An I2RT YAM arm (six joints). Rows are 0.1 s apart.
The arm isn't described. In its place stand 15 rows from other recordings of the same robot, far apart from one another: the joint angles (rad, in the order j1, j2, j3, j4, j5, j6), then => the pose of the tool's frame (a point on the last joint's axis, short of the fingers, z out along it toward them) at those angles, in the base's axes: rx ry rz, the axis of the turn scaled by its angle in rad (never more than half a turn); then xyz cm.
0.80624, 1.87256, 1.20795, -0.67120, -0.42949, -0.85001 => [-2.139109, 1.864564, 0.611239, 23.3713, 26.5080, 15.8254]
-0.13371, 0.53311, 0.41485, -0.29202, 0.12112, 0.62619 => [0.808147, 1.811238, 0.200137, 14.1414, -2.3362, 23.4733]
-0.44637, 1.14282, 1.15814, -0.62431, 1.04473, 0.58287 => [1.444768, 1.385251, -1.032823, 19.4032, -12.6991, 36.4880]
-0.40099, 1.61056, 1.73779, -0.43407, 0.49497, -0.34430 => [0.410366, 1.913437, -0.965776, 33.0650, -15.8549, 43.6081]
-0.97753, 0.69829, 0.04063, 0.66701, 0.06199, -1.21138 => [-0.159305, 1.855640, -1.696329, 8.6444, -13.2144, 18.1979]
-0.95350, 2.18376, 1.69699, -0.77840, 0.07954, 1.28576 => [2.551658, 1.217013, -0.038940, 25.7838, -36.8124, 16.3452]
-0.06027, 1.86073, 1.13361, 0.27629, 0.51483, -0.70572 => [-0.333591, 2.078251, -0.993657, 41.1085, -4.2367, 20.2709]
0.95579, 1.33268, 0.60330, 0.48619, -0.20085, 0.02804 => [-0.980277, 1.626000, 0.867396, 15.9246, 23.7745, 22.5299]
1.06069, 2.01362, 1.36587, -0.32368, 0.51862, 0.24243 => [-0.762396, 2.245251, -0.055671, 22.2370, 36.1306, 16.5422]
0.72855, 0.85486, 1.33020, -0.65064, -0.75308, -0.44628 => [-1.399168, 1.093222, 0.858574, 8.4929, 10.8414, 46.0718]
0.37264, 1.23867, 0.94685, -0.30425, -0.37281, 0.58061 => [0.009932, 2.278055, 0.931041, 25.0940, 11.2016, 28.9896]
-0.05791, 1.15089, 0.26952, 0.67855, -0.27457, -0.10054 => [-0.235245, 1.751969, 0.128578, 22.0749, -0.3129, 18.1880]
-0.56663, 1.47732, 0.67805, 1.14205, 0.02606, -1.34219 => [-0.510505, 1.318951, -1.647524, 26.3080, -16.8477, 27.9388]
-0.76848, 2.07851, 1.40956, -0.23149, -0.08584, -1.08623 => [-0.449099, 2.557431, -0.656606, 32.2613, -30.7632, 15.3549]
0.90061, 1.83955, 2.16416, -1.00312, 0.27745, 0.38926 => [-0.422335, 2.208003, 0.394674, 24.8288, 29.7576, 43.5097]
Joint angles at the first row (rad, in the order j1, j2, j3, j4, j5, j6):
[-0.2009, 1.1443, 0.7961, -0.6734, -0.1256, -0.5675]
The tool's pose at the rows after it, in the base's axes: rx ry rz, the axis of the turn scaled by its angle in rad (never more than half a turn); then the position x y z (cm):
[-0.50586, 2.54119, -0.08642, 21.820, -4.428, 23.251]
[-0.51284, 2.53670, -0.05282, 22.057, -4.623, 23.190]
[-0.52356, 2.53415, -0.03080, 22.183, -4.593, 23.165]
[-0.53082, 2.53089, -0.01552, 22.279, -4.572, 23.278]
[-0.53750, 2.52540, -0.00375, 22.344, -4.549, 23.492]
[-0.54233, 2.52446, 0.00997, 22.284, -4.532, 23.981]
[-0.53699, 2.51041, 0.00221, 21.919, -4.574, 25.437]
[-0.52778, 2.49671, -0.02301, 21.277, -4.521, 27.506]
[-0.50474, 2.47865, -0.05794, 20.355, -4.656, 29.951]
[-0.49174, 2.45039, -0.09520, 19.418, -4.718, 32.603]
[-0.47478, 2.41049, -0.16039, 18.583, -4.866, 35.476]
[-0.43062, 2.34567, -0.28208, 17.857, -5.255, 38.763]
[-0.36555, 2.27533, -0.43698, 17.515, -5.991, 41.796]
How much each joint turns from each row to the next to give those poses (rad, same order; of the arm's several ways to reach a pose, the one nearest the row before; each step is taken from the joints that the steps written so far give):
[-0.0245, 0.0245, 0.0138, -0.0062, -0.0323, -0.0077]
[-0.0108, 0.0154, 0.0077, 0.0000, -0.0306, -0.0092]
[0.0000, 0.0077, 0.0046, -0.0030, -0.0170, -0.0046]
[0.0000, 0.0046, 0.0076, -0.0061, -0.0123, -0.0031]
[0.0000, 0.0015, 0.0092, -0.0077, -0.0107, -0.0031]
[-0.0015, -0.0030, 0.0184, -0.0259, -0.0108, -0.0030]
[-0.0062, -0.0244, 0.0397, -0.0490, -0.0031, -0.0016]
[-0.0031, -0.0337, 0.0583, -0.0705, 0.0107, 0.0015]
[-0.0152, -0.0354, 0.0720, -0.0782, 0.0108, 0.0001]
[-0.0139, -0.0261, 0.0859, -0.0752, 0.0076, -0.0062]
[-0.0153, -0.0139, 0.0996, -0.0584, 0.0214, -0.0092]
[-0.0214, -0.0046, 0.1134, -0.0217, 0.0522, -0.0061]
[-0.0292, 0.0138, 0.1074, 0.0152, 0.0751, -0.0107]

